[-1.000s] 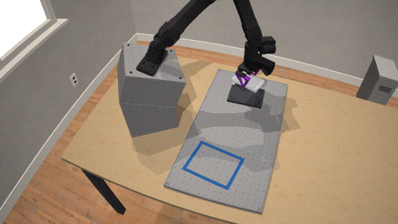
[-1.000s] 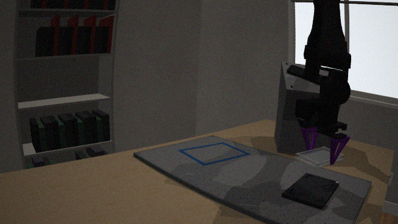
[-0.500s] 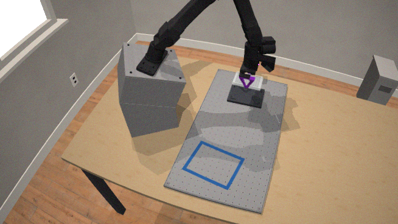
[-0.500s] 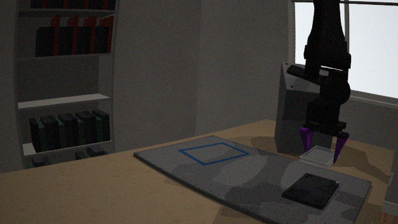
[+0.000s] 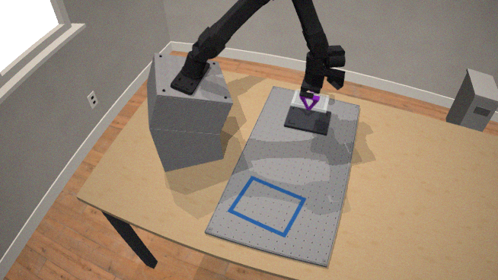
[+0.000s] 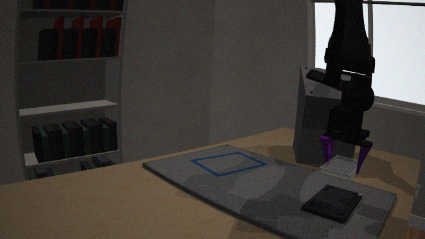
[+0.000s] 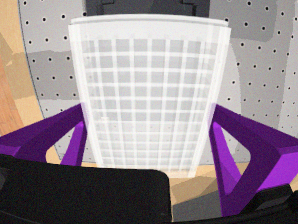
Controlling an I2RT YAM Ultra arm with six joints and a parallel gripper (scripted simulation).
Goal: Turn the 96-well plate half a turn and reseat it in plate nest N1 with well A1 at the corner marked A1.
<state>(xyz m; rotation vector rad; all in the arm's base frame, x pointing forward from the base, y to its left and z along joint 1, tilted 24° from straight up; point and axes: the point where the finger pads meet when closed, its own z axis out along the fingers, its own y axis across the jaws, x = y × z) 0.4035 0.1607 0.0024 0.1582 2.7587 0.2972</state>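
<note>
Right now my hand is 10 cm above the dark plate nest N1. Round my hand: light mark: 7 cm behind, 6 cm to the left, 9 cm below; white 96-well plate: right at my hand.
</note>
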